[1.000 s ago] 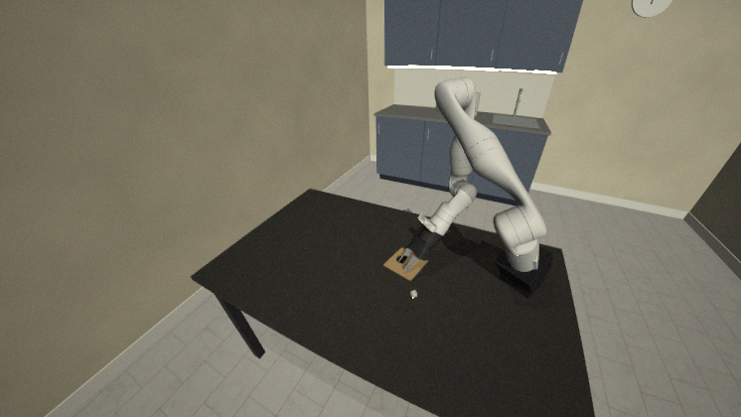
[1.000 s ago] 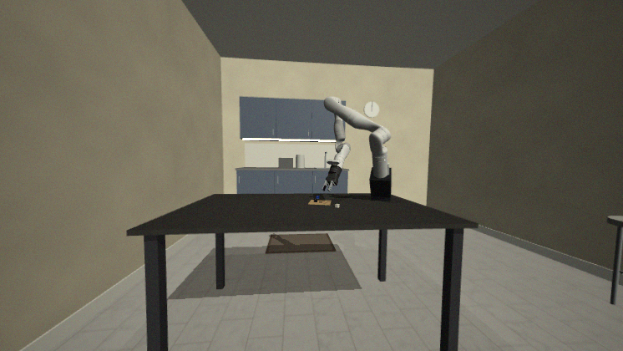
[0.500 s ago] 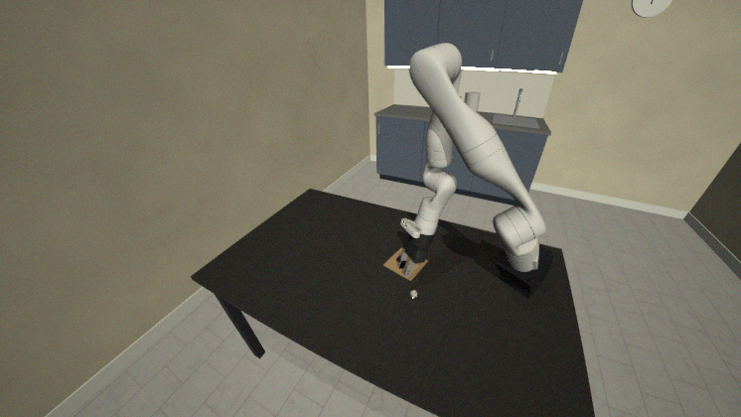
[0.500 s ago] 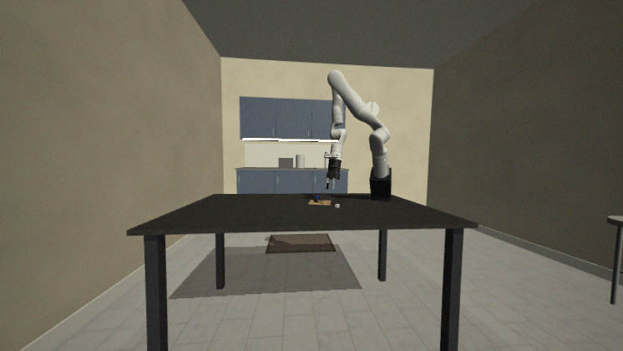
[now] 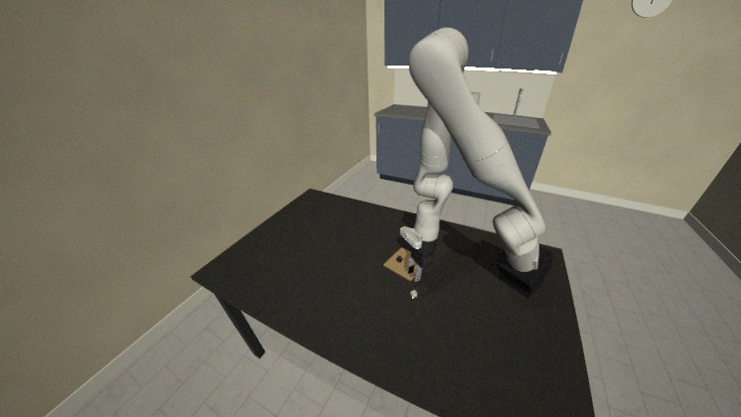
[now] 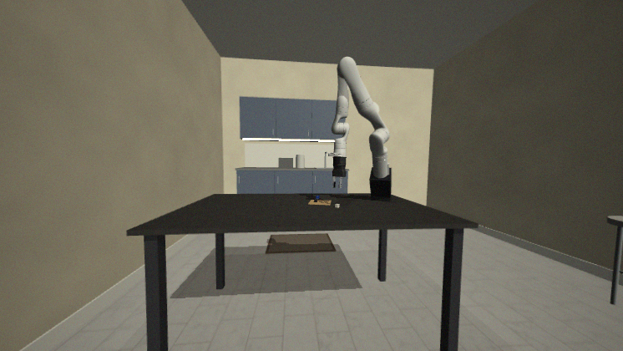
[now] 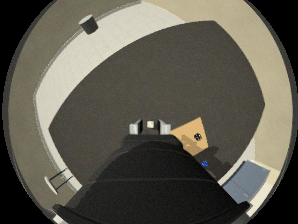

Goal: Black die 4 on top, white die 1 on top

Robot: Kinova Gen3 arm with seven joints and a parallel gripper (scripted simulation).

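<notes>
Now: the white die 1 cm to the right of my hand and 13 cm below it. Round my hand: tan mat (10 cm ahead, 15 cm to the right, 14 cm below); then black die (13 cm ahead, 14 cm to the right, 12 cm below); then blue die (12 cm ahead, 29 cm to the right, 13 cm below).
</notes>
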